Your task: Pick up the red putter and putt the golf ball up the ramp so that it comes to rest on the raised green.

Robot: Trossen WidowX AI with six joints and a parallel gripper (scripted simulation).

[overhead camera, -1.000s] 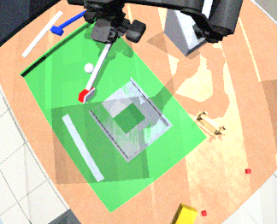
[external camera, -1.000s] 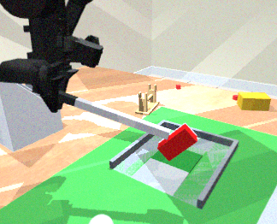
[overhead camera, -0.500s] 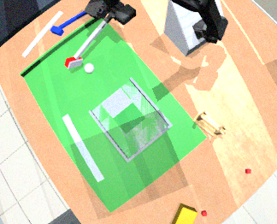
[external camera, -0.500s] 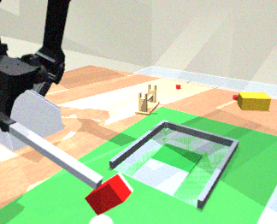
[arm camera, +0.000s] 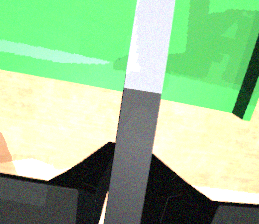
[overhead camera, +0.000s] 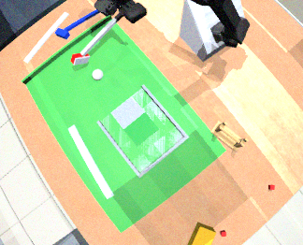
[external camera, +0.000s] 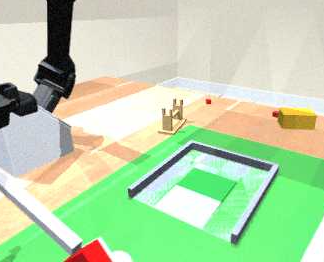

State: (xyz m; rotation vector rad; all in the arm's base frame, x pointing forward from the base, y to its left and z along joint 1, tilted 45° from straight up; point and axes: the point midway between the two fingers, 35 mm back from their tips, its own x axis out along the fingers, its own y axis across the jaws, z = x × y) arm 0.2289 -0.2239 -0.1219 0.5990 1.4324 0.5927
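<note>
My gripper tip is now 11 cm short of the red putter and 1 cm to the right of it. Round my gripper tip: grey frame 35 cm to the left, 20 cm ahead, 12 cm below; white golf ball 20 cm ahead, 11 cm below, 6 cm to the left; green mat 25 cm ahead, 21 cm to the left, 13 cm below.
</note>
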